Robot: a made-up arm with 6 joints. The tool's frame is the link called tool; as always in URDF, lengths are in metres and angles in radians.
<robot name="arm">
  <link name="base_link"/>
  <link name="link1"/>
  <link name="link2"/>
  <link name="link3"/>
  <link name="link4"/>
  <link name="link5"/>
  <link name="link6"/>
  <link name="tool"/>
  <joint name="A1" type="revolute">
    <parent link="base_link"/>
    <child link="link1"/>
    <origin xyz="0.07 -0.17 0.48"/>
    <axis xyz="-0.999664 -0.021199 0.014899"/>
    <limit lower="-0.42" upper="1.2"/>
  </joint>
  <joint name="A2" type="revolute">
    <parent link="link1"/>
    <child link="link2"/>
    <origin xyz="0 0.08 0.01"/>
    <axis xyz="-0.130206 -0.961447 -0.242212"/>
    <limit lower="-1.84" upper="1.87"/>
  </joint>
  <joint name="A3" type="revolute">
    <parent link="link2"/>
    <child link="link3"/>
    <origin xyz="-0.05 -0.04 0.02"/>
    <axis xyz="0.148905 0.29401 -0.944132"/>
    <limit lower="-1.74" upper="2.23"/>
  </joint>
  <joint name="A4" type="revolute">
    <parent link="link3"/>
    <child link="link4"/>
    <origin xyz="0.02 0 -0.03"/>
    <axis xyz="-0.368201 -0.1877 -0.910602"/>
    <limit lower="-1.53" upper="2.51"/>
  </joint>
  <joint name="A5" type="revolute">
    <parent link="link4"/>
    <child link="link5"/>
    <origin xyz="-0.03 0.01 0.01"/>
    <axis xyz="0 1 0"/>
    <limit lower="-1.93" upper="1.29"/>
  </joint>
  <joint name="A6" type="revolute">
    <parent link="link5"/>
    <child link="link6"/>
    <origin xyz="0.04 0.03 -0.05"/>
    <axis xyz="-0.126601 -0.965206 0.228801"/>
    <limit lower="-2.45" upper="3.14"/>
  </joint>
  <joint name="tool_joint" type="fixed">
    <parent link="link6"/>
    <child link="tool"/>
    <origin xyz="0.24 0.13 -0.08" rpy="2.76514 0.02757 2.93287"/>
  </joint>
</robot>
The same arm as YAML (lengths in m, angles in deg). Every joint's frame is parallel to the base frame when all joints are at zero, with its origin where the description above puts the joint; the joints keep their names.
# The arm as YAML. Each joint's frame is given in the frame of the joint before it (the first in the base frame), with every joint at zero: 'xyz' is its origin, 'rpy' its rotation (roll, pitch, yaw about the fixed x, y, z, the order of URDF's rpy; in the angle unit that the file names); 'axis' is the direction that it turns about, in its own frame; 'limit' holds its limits. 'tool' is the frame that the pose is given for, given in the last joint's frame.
units:
  length: m
  angle: deg
joints:
  - name: A1
    type: revolute
    origin:
      xyz: [0.07, -0.17, 0.48]
      rpy: [0.0, 0.0, 0.0]
    axis: [-0.999664, -0.021199, 0.014899]
    limit:
      lower: -24.06
      upper: 68.75
  - name: A2
    type: revolute
    origin:
      xyz: [0.0, 0.08, 0.01]
      rpy: [0.0, 0.0, 0.0]
    axis: [-0.130206, -0.961447, -0.242212]
    limit:
      lower: -105.42
      upper: 107.14
  - name: A3
    type: revolute
    origin:
      xyz: [-0.05, -0.04, 0.02]
      rpy: [0.0, 0.0, 0.0]
    axis: [0.148905, 0.29401, -0.944132]
    limit:
      lower: -99.69
      upper: 127.77
  - name: A4
    type: revolute
    origin:
      xyz: [0.02, 0.0, -0.03]
      rpy: [0.0, 0.0, 0.0]
    axis: [-0.368201, -0.1877, -0.910602]
    limit:
      lower: -87.66
      upper: 143.81
  - name: A5
    type: revolute
    origin:
      xyz: [-0.03, 0.01, 0.01]
      rpy: [0.0, 0.0, 0.0]
    axis: [0.0, 1.0, 0.0]
    limit:
      lower: -110.58
      upper: 73.91
  - name: A6
    type: revolute
    origin:
      xyz: [0.04, 0.03, -0.05]
      rpy: [0.0, 0.0, 0.0]
    axis: [-0.126601, -0.965206, 0.228801]
    limit:
      lower: -140.37
      upper: 179.91
tool:
  origin:
    xyz: [0.24, 0.13, -0.08]
    rpy: [158.43, 1.58, 168.04]

